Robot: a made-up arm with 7 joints. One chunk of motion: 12 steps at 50 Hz.
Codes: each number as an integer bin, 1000 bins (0 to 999) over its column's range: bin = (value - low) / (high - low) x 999, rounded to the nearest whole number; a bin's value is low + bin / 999 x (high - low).
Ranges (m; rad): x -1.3..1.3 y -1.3..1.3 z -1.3..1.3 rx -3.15..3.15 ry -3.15..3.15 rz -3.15..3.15
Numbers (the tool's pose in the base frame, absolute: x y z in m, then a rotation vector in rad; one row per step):
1: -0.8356 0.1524 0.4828 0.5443 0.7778 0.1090
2: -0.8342 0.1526 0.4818 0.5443 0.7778 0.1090
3: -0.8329 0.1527 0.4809 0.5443 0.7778 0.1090
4: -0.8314 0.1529 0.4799 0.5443 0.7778 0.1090
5: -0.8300 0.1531 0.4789 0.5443 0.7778 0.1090
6: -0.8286 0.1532 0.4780 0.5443 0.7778 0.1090
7: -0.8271 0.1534 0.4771 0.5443 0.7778 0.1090
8: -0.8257 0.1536 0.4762 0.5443 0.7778 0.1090
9: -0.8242 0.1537 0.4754 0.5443 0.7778 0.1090
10: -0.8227 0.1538 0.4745 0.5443 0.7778 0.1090
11: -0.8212 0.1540 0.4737 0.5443 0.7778 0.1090
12: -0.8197 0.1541 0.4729 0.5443 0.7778 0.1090
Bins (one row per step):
1: 178 558 685 586 623 517
2: 179 558 685 586 623 517
3: 179 558 684 586 623 517
4: 180 558 684 586 623 517
5: 181 558 684 586 623 517
6: 181 558 683 586 623 517
7: 182 558 683 586 623 517
8: 182 559 682 586 623 517
9: 183 559 682 586 623 517
10: 183 559 682 586 623 517
11: 184 559 682 586 623 517
12: 185 559 681 586 623 517

